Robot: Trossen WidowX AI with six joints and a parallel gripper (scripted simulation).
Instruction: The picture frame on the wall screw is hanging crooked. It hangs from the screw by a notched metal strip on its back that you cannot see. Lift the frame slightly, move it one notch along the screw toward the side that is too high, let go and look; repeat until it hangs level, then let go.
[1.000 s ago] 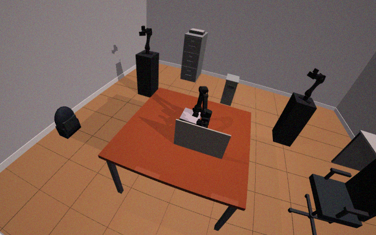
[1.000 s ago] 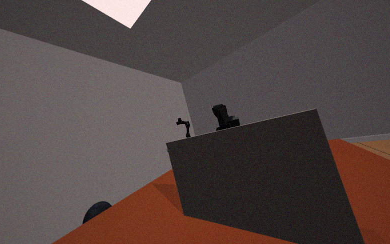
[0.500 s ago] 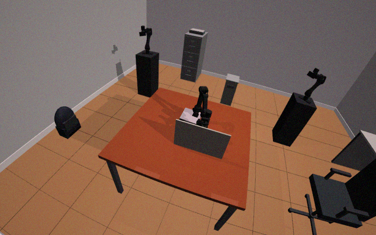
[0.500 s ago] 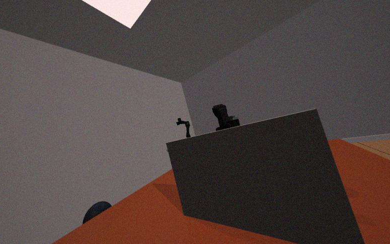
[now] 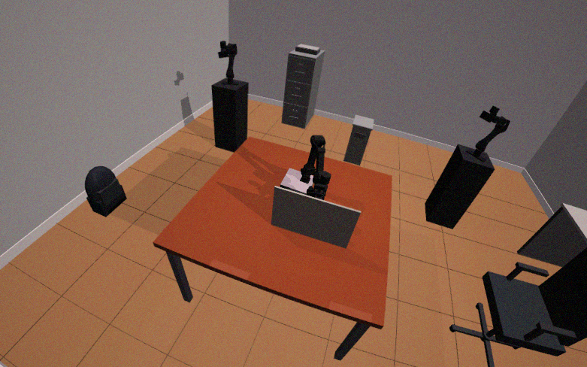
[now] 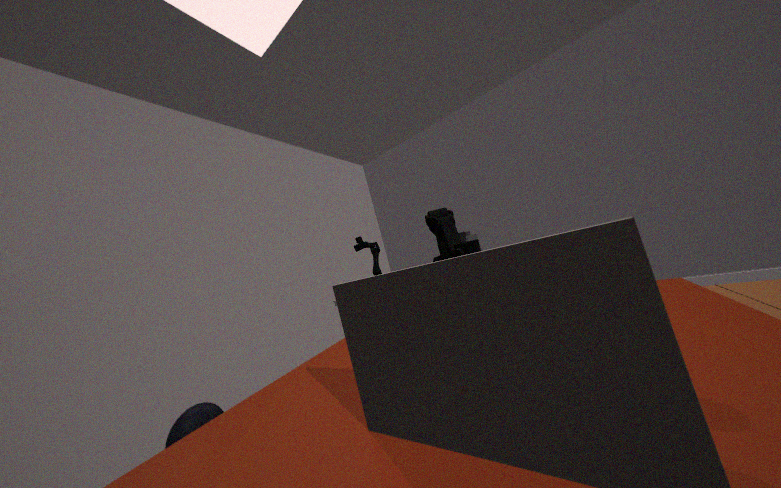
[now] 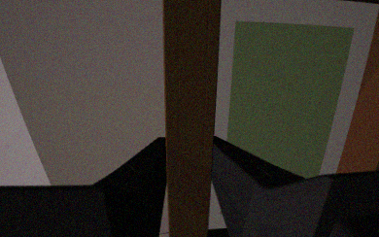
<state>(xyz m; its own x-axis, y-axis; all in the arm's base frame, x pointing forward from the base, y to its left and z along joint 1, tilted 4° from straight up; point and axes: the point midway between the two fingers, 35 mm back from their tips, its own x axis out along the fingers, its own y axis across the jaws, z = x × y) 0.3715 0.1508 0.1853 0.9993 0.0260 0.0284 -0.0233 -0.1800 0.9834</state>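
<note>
Now: the brown picture frame 5 cm below my gripper tip. The rest, counted from my gripper tip: grey wall panel: 2 cm ahead, 7 cm below.
</note>
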